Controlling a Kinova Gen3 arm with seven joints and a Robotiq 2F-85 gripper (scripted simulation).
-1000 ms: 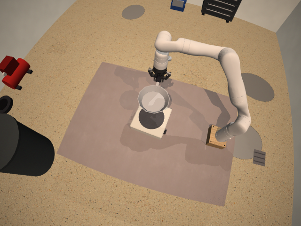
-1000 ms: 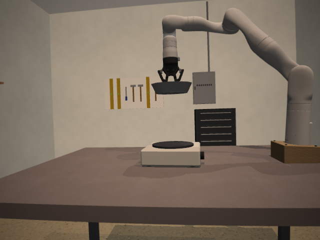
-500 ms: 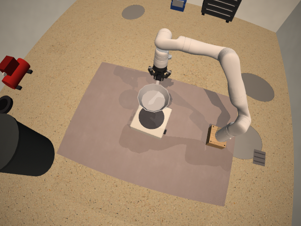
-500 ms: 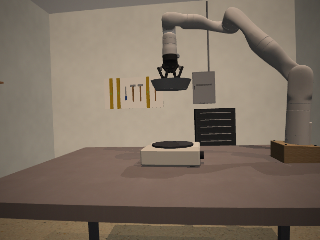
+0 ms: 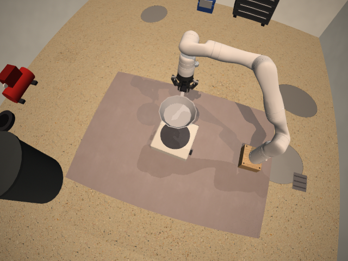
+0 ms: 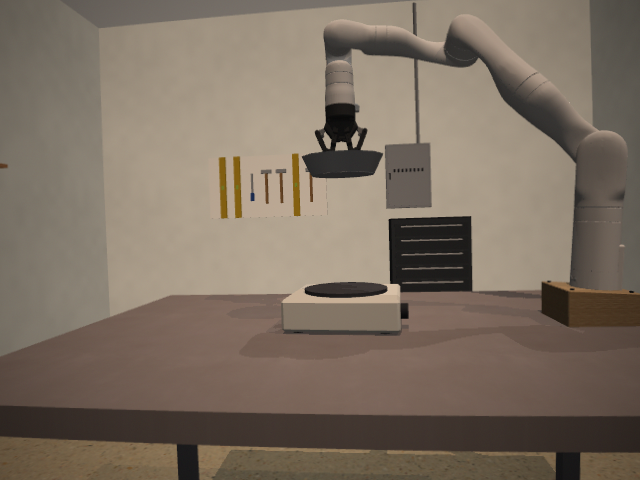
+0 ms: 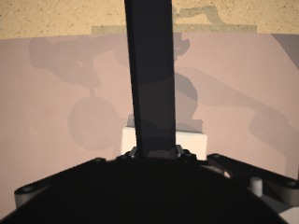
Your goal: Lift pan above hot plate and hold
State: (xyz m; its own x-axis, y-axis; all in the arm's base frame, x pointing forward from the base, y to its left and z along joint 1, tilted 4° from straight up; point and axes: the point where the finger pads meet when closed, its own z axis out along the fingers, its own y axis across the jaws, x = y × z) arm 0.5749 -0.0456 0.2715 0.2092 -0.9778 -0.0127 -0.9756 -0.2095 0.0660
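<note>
Right now the grey pan is 10 mm behind my hand, 70 mm to the left of it and 20 mm below it. Also, from my hand: hot plate (50 mm behind, 130 mm to the left, 340 mm below).
</note>
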